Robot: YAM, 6 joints.
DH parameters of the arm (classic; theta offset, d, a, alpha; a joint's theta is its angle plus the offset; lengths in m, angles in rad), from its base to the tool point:
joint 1: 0 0.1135 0.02 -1.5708
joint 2: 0 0 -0.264 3.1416
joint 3: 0.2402 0 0.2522 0
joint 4: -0.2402 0 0.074 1.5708
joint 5: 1.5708 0 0 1.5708
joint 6: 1.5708 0.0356 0 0
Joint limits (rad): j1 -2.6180..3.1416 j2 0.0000..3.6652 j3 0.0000..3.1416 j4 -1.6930..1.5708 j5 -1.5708..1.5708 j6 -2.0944..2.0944
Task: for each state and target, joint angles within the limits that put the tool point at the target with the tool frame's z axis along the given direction. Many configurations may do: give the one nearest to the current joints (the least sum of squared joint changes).
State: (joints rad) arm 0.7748 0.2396 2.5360 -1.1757 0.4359 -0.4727
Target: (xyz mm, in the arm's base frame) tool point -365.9 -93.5 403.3 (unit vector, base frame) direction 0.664 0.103 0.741
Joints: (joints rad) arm 0.2445 0.3543 2.7737 -1.5831 0.0608 -0.4727
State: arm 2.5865 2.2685 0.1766 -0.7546 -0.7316 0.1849
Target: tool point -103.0 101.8 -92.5 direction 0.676 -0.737 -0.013
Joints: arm 2.3524 2.9652 1.0528 -1.2162 -0.0393 0.1849
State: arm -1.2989 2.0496 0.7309 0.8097 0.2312 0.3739
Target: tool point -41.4 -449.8 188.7 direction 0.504 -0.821 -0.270
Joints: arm -1.7109 2.0301 1.2643 0.4171 -0.6604 0.3739
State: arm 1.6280 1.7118 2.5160 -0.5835 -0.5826 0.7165
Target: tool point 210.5 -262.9 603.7 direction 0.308 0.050 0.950
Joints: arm 2.2168 0.9620 3.1414 -0.4567 0.2797 0.7165
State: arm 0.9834 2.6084 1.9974 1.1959 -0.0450 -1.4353
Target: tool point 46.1 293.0 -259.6 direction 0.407 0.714 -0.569
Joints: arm 1.4532 3.3898 1.3156 1.4296 0.3263 -1.4353
